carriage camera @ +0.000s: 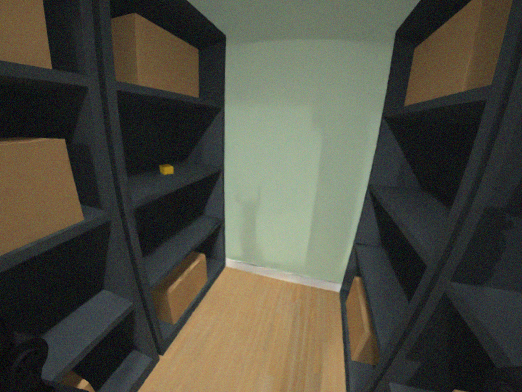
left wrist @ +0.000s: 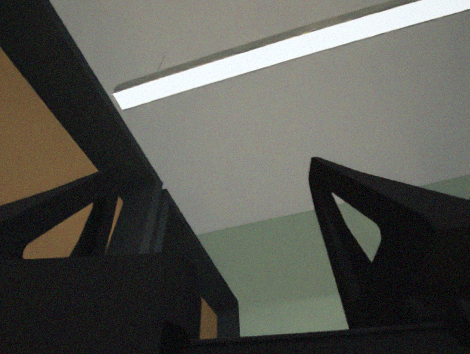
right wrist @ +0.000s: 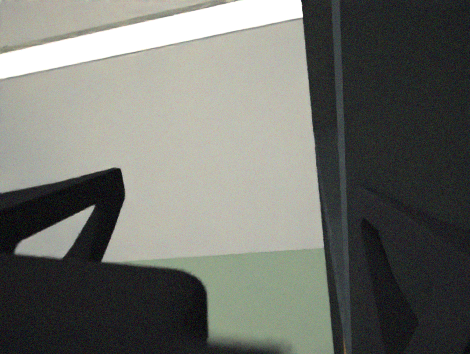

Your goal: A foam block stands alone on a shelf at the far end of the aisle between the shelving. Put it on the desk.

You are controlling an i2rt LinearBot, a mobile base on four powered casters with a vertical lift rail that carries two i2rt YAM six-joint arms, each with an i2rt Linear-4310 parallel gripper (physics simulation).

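Frame: origin at the left arm's base, x back, y right, z up, level; millimetres.
Where they show: left gripper, between the fingertips: (left wrist: 212, 174); right gripper, between the fingertips: (right wrist: 235, 189).
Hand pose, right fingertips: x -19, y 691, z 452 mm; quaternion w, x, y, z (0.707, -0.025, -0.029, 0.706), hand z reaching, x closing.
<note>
After its pixels a point has its place.
A small yellow foam block (carriage camera: 166, 169) {x -1082, y -294, z 124 mm} stands alone on a middle shelf (carriage camera: 150, 189) {x -785, y -229, z 93 mm} of the far left shelving unit in the carriage camera. The desk does not show in these views. My left gripper (left wrist: 212, 174) {x -29, y -3, z 430 mm} is open, its two fingers wide apart with no object between them; it points up toward the ceiling beside the left shelving. My right gripper (right wrist: 235, 189) {x -19, y 691, z 452 mm} is open and empty too; its right finger is dark against the right shelving. Neither gripper is near the block. The block does not show in the wrist views.
Dark shelving units line both sides of a wood-floored aisle (carriage camera: 260, 325), which ends at a green wall (carriage camera: 300, 150) {x -1345, y 557, z 254 mm}. Brown boxes (carriage camera: 167, 60) {x -910, y -162, z 692 mm} (carriage camera: 37, 190) {x -337, y -297, z 231 mm} (carriage camera: 450, 60) {x -600, y 902, z 670 mm} stand on several shelves. A dark curved part shows at the bottom left of the carriage camera. A ceiling lamp (left wrist: 300, 47) {x -201, y 230, z 1180 mm} (right wrist: 150, 35) {x -155, y 416, z 1180 mm} hangs above.
</note>
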